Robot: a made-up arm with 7 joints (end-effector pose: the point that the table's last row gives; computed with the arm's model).
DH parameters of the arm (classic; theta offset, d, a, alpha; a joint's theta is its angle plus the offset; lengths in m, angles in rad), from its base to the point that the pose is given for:
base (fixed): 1.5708 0.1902 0 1.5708
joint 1: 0 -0.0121 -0.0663 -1.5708
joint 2: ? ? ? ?
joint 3: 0 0.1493 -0.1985 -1.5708
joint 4: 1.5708 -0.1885 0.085 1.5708
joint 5: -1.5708 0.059 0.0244 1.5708
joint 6: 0 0.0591 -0.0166 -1.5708
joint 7: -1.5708 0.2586 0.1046 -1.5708
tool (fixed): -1.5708 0.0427 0 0
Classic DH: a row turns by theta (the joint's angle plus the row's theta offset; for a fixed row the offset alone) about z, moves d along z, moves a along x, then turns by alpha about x.
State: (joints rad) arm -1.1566 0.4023 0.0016 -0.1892 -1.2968 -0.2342 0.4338
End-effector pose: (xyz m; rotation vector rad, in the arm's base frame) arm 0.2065 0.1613 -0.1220 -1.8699 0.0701 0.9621
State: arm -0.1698 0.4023 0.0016 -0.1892 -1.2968 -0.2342 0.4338
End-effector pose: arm 0.2065 0.3494 0.1527 -0.9535 -0.3484 0.7789
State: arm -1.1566 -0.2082 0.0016 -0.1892 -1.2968 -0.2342 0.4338
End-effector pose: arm 0.4061 0.0806 0.0617 -2.0107 -0.0369 0.2542
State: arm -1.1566 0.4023 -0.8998 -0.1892 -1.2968 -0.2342 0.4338
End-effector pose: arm 0.1103 0.1638 -0.0761 -1.7033 -1.0069 1.0442
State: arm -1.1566 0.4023 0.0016 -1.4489 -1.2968 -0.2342 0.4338
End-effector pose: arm -0.1585 0.1674 -0.1345 -1.1087 0.2873 2.2778
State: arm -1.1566 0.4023 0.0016 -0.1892 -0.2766 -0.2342 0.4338
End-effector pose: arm 0.2115 0.3385 -0.0365 -0.8919 0.2343 0.6731
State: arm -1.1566 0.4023 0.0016 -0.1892 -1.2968 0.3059 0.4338
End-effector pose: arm 0.3063 0.0888 -0.0508 -2.0256 0.1475 0.3370
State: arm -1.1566 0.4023 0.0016 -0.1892 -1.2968 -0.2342 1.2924
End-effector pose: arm 0.1990 0.2468 -0.0835 -1.0736 0.4153 0.7564
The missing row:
joint 2: -1.5708 -0.0756 0.2907 -1.5708
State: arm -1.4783 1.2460 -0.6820 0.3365 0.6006 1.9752 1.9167
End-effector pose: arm -0.1258 -0.1812 0.0194 -0.0365 1.3951 -1.5389
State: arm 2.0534 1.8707 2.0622 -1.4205 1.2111 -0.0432 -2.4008
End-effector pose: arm -0.6093 -0.1078 0.4522 -0.5874 -1.6774 2.4289
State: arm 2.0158 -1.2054 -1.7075 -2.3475 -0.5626 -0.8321 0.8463
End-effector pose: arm 0.1371 0.4825 0.4333 0.5114 -1.0330 1.2062
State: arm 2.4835 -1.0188 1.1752 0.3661 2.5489 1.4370 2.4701
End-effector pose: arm 0.4581 0.2964 -0.1929 1.2632 0.5542 0.1283
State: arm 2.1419 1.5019 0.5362 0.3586 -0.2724 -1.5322 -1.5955
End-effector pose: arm -0.1381 -0.4928 0.4236 0.7169 -1.0477 -1.4948
